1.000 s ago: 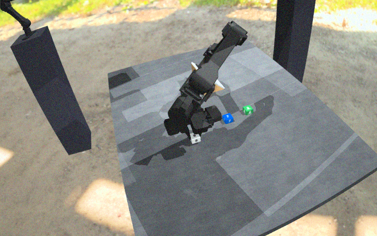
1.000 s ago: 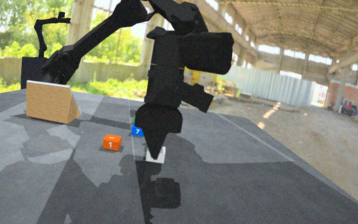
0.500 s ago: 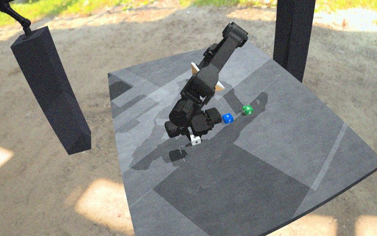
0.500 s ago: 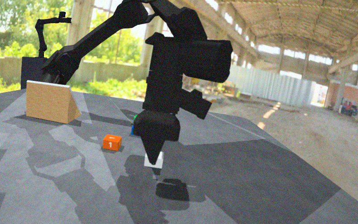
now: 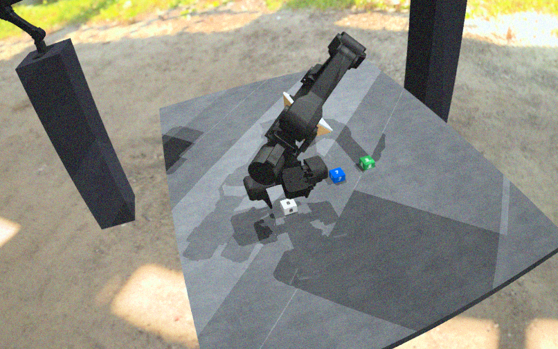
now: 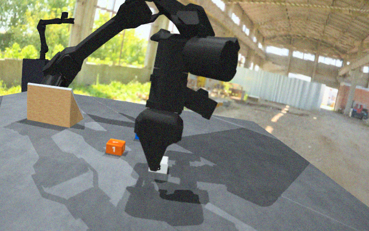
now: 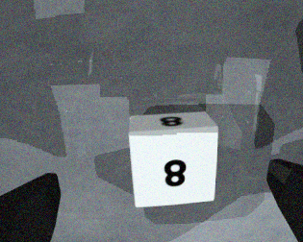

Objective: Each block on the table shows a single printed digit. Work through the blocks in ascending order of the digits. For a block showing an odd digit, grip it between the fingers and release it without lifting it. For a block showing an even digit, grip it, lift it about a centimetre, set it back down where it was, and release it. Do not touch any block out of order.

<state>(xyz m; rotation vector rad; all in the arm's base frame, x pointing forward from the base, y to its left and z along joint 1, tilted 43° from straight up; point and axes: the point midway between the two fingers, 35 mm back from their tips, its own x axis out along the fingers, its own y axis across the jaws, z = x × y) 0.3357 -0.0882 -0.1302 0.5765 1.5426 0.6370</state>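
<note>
Now: gripper tip 1 cm short of the white block marked 8 and 1 cm above it. Also, from my gripper tip: blue block marked 7: 15 cm to the left, 5 cm behind, 1 cm below; then green block: 25 cm to the left, 6 cm behind, 1 cm below; then orange block marked 1: 9 cm behind, 4 cm to the left, 1 cm below.
</note>
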